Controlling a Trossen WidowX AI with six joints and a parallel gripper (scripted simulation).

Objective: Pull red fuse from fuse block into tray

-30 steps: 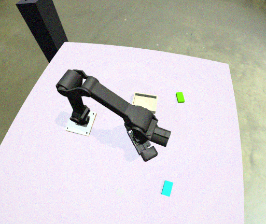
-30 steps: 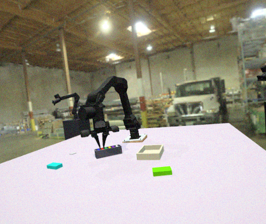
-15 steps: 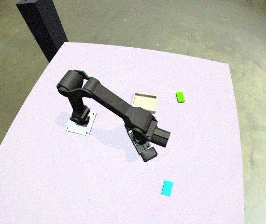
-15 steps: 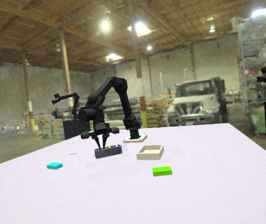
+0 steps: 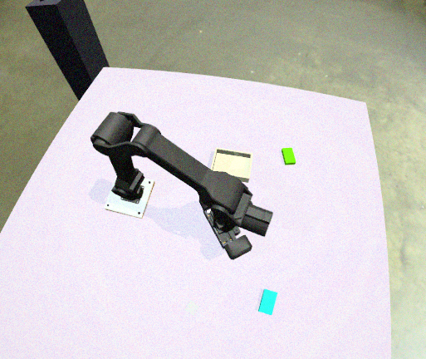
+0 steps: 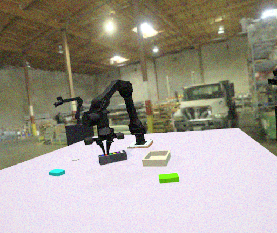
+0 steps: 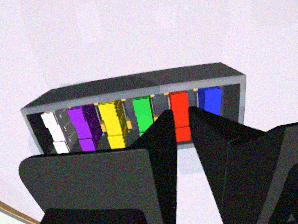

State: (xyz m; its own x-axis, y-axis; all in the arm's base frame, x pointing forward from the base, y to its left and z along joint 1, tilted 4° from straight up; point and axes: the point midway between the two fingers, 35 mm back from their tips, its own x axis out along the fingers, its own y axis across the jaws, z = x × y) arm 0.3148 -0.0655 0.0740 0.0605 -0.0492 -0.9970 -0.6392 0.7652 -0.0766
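My gripper tip is now 250 mm to the right of the beige tray, 30 mm above it and 20 mm past it. The rest, counted from my gripper tip: green block 330 mm to the left, 170 mm ahead, 30 mm below; cyan block 160 mm to the right, 160 mm ahead, 30 mm below; red fuse 10 mm below.
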